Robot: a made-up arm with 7 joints. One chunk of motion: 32 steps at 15 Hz.
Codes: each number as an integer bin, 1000 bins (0 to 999) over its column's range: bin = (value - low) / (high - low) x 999, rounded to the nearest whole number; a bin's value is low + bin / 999 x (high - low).
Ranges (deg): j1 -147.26..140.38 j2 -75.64..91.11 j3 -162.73..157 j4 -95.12..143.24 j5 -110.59..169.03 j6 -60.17..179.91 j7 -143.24..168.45
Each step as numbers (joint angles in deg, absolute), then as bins.
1 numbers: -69.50 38.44 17.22 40.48 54.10 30.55 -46.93
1 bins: 270 683 562 568 588 377 309
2 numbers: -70.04 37.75 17.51 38.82 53.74 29.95 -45.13
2 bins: 268 679 563 561 587 375 314
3 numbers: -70.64 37.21 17.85 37.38 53.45 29.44 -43.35
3 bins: 266 676 564 555 586 373 320
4 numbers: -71.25 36.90 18.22 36.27 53.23 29.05 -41.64
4 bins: 264 674 565 551 585 371 326
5 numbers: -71.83 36.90 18.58 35.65 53.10 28.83 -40.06
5 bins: 262 674 567 548 585 370 331
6 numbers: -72.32 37.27 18.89 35.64 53.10 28.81 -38.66
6 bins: 260 676 567 548 585 370 335
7 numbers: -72.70 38.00 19.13 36.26 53.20 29.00 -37.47
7 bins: 259 681 568 551 585 371 339
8 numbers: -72.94 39.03 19.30 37.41 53.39 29.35 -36.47
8 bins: 258 687 569 555 586 373 342
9 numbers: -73.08 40.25 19.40 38.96 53.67 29.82 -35.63
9 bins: 258 694 569 562 587 374 345
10 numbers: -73.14 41.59 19.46 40.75 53.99 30.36 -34.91
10 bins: 257 702 569 569 588 377 347
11 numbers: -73.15 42.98 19.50 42.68 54.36 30.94 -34.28
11 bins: 257 711 569 578 589 379 349
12 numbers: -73.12 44.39 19.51 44.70 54.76 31.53 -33.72
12 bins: 257 719 569 586 591 382 351
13 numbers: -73.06 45.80 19.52 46.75 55.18 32.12 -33.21
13 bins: 258 728 569 595 592 384 353
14 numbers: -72.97 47.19 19.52 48.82 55.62 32.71 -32.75
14 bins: 258 736 569 603 594 386 354
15 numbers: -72.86 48.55 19.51 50.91 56.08 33.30 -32.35
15 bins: 258 744 569 612 595 389 355
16 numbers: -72.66 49.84 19.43 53.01 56.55 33.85 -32.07
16 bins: 259 752 569 621 597 391 356
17 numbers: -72.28 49.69 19.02 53.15 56.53 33.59 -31.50
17 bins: 260 751 568 621 597 390 358
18 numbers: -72.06 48.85 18.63 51.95 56.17 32.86 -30.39
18 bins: 261 746 567 616 596 387 362
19 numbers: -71.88 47.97 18.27 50.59 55.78 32.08 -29.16
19 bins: 262 741 566 611 594 384 366
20 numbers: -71.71 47.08 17.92 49.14 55.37 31.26 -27.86
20 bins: 262 735 564 605 593 380 370
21 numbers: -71.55 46.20 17.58 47.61 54.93 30.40 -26.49
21 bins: 263 730 563 598 591 377 374
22 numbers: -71.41 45.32 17.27 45.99 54.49 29.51 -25.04
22 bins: 263 725 562 591 590 373 379
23 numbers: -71.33 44.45 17.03 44.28 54.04 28.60 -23.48
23 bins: 264 719 562 584 588 369 384
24 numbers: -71.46 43.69 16.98 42.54 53.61 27.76 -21.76
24 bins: 263 715 562 577 587 366 389
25 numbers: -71.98 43.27 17.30 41.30 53.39 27.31 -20.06
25 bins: 261 712 563 572 586 364 395
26 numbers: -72.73 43.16 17.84 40.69 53.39 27.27 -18.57
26 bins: 259 712 564 569 586 364 400
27 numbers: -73.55 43.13 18.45 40.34 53.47 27.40 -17.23
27 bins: 256 712 566 568 586 364 404
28 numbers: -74.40 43.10 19.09 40.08 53.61 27.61 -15.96
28 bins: 253 711 568 567 587 365 408
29 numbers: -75.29 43.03 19.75 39.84 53.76 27.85 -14.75
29 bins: 250 711 570 566 587 366 412
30 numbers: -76.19 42.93 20.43 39.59 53.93 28.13 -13.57
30 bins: 247 710 572 565 588 367 416
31 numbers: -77.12 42.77 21.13 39.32 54.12 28.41 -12.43
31 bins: 244 709 574 563 588 369 419
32 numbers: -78.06 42.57 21.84 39.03 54.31 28.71 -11.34
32 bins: 240 708 577 562 589 370 423
